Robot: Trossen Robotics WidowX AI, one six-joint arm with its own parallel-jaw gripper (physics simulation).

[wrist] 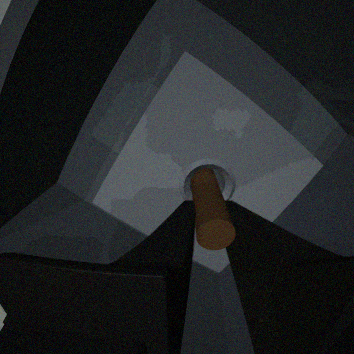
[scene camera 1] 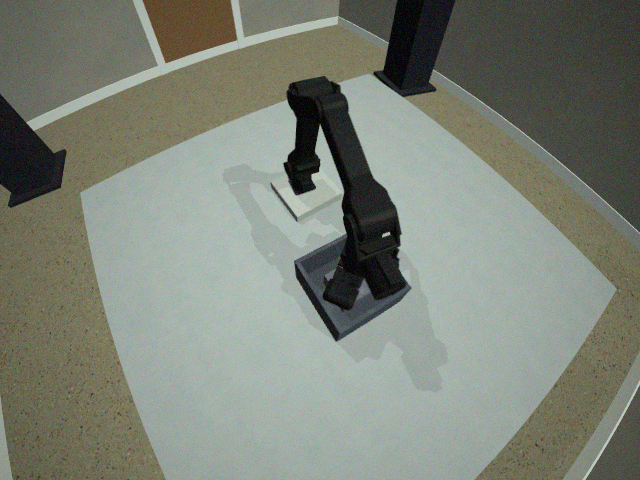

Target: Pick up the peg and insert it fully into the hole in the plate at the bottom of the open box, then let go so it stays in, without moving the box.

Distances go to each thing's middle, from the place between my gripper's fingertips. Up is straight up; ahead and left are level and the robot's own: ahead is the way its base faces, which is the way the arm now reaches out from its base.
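Scene:
Pale plate (wrist: 197, 119): 4 cm below my hand, 1 cm ahead of it. Brown peg (wrist: 214, 230): 1 cm below my hand. Blue-grey box (scene camera 1: 310, 269): 1 cm ahead of my hand, 2 cm below it.

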